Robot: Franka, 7 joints.
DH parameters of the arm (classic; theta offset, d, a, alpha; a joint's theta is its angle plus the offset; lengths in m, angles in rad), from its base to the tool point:
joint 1: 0 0.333 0 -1.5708
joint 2: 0 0 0 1.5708
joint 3: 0 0.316 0.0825 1.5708
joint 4: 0 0 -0.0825 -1.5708
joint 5: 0 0.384 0 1.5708
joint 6: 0 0 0.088 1.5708
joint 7: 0 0.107 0 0
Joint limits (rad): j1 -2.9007..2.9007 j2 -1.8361..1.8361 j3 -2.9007..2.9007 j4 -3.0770..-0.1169 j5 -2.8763..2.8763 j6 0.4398..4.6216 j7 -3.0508..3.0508
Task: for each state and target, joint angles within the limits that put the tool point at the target. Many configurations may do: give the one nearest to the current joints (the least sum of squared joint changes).
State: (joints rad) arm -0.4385 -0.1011 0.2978 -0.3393 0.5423 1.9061 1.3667
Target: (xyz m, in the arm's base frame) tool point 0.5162 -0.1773 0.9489
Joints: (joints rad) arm -0.5283 0.3160 0.2187 -0.5609 0.5162 1.9046 1.3667
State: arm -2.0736 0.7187 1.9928 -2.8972 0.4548 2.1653 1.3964
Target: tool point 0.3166 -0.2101 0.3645
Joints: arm -2.6308 0.9191 1.8849 -2.6520 0.4469 2.1232 1.3964
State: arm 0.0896 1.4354 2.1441 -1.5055 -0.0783 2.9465 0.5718
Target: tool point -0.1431 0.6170 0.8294
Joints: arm 0.9719 1.0694 2.0214 -1.2350 -0.0594 2.8674 0.5718
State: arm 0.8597 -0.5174 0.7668 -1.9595 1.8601 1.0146 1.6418
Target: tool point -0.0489 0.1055 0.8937
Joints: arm 0.8569 -0.9535 -0.0523 -1.9708 1.8928 0.8298 1.6418
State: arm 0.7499 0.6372 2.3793 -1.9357 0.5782 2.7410 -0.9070
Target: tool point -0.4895 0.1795 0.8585
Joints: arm 0.8105 0.3136 2.2539 -1.5710 0.5552 2.7781 -0.9070
